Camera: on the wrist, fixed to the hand. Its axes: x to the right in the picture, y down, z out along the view.
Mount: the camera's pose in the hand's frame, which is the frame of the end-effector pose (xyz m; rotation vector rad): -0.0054 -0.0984 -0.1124 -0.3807 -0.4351 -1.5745
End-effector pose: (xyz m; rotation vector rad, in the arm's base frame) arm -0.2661 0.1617 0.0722 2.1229 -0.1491 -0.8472
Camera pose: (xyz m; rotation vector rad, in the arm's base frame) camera -0.2183 0.3018 0.0511 1.3370 1.4957 -1.9479
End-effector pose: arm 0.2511 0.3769 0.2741 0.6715 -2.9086 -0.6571
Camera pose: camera 0.3149 0.2556 0.3338 -2.0553 1.2254 1.0146
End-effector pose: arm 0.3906 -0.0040 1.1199 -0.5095 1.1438 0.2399
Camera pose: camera 0.3406 -0.1448 1.1151 -1.4509 0.0380 -0.7867
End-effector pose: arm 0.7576 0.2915 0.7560 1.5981 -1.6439 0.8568
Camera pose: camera 0.8589 0.3853 0.8134 2.1309 -0.2851 -0.6025
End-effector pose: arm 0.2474 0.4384 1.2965 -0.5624 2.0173 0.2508
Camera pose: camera 0.2107 0.3092 1.3620 -1.9131 0.6738 -0.2162
